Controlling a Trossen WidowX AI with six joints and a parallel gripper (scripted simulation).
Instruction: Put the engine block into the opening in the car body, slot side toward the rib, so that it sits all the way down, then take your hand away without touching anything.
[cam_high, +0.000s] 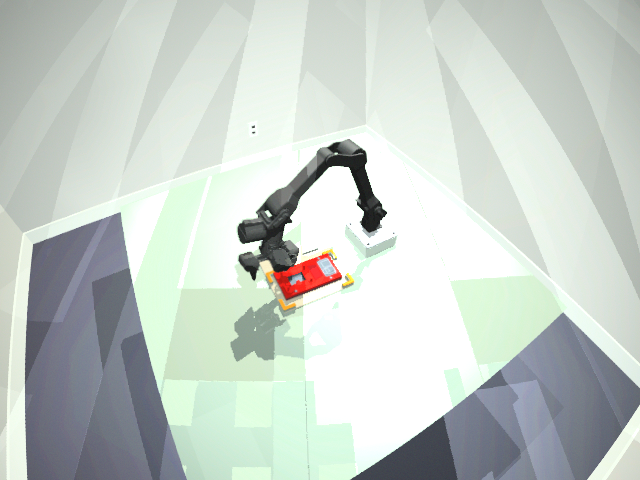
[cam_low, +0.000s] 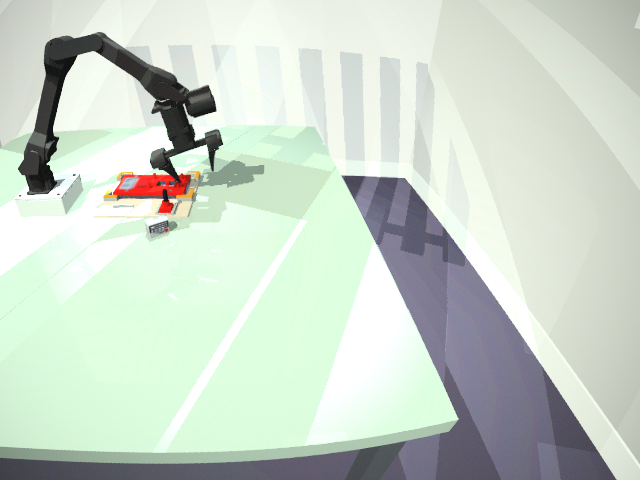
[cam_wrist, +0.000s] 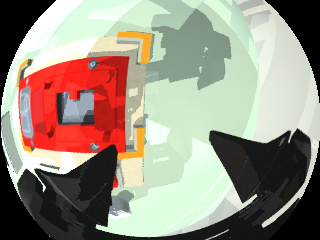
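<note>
Right now the grey engine block is 80 mm behind my gripper tip, 170 mm to the right of it and 40 mm below it.
</note>
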